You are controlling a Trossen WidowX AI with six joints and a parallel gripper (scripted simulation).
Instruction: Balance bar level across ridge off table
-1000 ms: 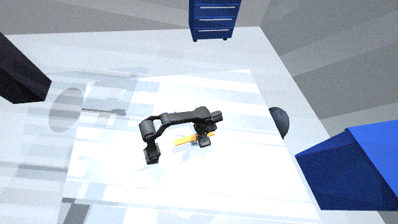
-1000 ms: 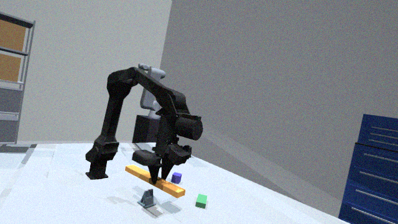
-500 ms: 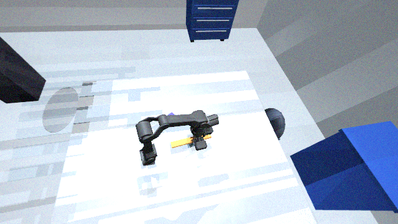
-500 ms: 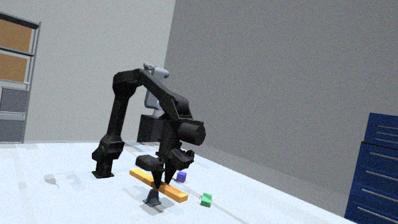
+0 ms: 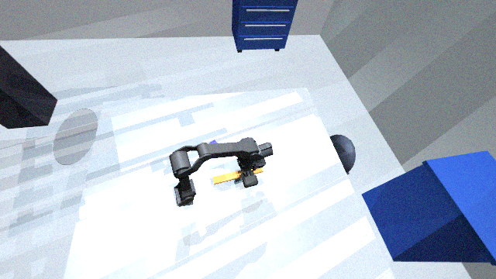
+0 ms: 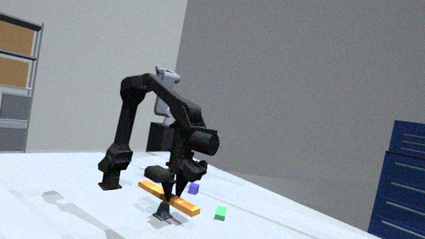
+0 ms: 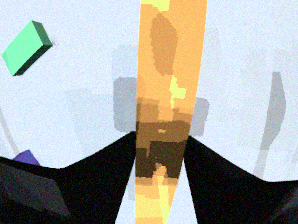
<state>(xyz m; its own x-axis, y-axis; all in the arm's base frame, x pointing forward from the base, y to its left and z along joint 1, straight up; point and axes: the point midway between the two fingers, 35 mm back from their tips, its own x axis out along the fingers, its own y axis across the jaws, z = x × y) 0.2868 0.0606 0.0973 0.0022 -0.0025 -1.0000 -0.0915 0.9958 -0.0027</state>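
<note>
Right now my gripper tip is 3 cm past the bar. From my gripper tip the other things lie so: green cube (5 cm ahead, 17 cm to the left, 5 cm below); purple cube (13 cm behind, 20 cm to the left, 5 cm below).
</note>
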